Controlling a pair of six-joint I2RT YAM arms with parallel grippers.
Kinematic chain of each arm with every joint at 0, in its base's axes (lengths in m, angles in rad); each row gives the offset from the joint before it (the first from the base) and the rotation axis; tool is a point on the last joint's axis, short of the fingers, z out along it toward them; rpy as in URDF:
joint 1: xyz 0 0 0.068 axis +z
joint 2: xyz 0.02 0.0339 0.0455 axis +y
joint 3: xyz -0.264 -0.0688 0 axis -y
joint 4: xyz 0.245 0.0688 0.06 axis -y
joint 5: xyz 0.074 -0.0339 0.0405 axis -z
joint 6: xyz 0.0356 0 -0.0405 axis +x
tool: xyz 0 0 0 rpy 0 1.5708 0
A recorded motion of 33 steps. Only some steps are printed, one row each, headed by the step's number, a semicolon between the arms.
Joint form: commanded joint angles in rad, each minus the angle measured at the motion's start. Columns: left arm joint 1, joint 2, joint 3, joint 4, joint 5, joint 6; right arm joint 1, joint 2, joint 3, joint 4, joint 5, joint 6.
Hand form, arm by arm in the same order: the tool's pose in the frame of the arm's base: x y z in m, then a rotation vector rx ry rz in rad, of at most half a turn. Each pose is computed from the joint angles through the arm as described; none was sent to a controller.
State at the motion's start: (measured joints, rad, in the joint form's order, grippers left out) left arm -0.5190 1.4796 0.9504 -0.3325 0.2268 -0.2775; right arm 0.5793 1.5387 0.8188 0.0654 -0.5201 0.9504
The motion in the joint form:
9: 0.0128 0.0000 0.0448 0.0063 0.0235 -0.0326; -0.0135 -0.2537 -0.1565 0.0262 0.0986 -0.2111
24: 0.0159 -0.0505 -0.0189 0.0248 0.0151 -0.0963; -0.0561 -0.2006 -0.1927 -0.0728 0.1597 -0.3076
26: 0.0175 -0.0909 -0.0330 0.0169 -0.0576 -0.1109; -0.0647 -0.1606 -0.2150 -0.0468 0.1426 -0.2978
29: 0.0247 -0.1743 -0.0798 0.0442 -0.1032 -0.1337; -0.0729 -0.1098 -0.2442 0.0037 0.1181 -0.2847
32: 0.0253 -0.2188 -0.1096 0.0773 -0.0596 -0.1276; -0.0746 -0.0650 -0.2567 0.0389 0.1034 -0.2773
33: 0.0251 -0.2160 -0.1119 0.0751 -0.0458 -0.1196; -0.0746 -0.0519 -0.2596 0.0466 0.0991 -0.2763
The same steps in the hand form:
9: 0.2716 -0.1607 0.2368 0.3632 2.4318 -0.6730; 0.2213 0.1578 0.2187 -0.0806 2.2961 1.1802
24: 0.2604 -0.1530 0.2324 0.2789 2.4460 -0.6909; 0.2229 0.1430 0.1850 -0.0554 2.4481 0.9803
26: 0.2556 -0.1470 0.2381 0.2226 2.4237 -0.6189; 0.2238 0.1416 0.1708 -0.0331 2.4893 0.9857
29: 0.2446 -0.1368 0.2472 0.1641 2.3579 -0.5979; 0.2244 0.1404 0.1540 -0.0115 2.5253 1.0038
32: 0.2374 -0.1345 0.2516 0.1960 2.3137 -0.6593; 0.2255 0.1410 0.1424 -0.0012 2.5520 1.0141
33: 0.2371 -0.1349 0.2500 0.2131 2.3207 -0.6681; 0.2256 0.1413 0.1390 0.0004 2.5615 1.0161

